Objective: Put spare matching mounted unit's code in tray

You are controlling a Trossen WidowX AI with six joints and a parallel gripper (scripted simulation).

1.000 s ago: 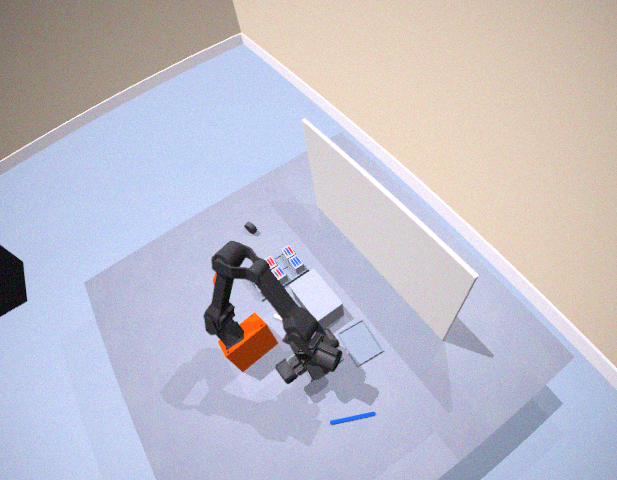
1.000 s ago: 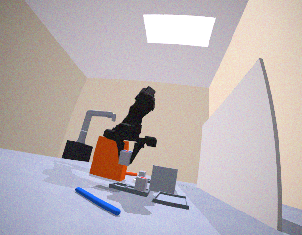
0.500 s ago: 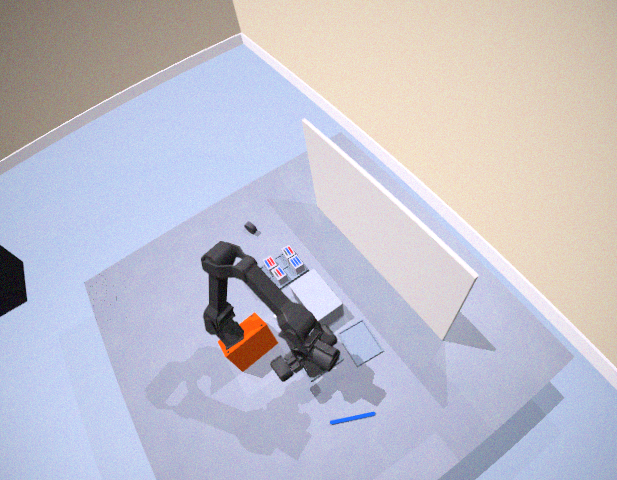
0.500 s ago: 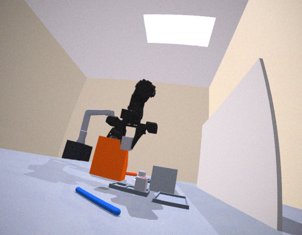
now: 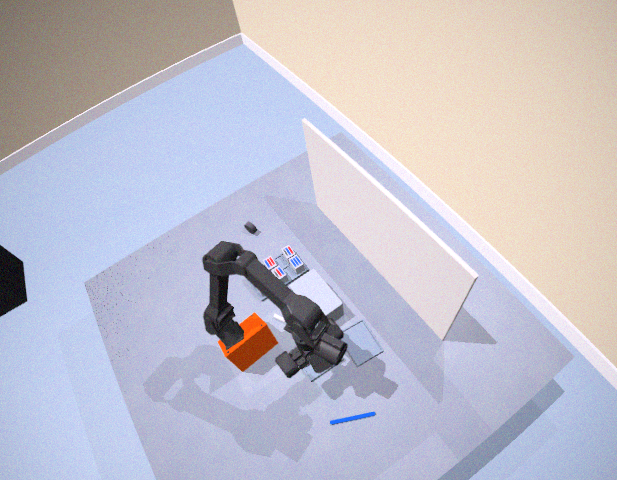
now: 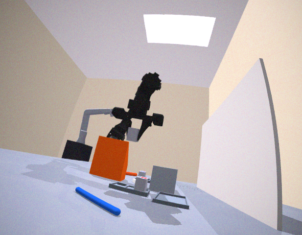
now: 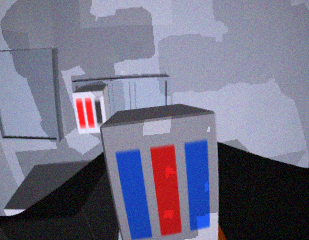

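My gripper tip is now 160 mm short of the shallow tray, 10 mm to the right of it and 170 mm above it. Round my gripper tip: blue rod 10 mm ahead, 180 mm to the right, 170 mm below; then spare 30 mm above; then dark rack 20 mm ahead, 20 mm to the left, 160 mm below.
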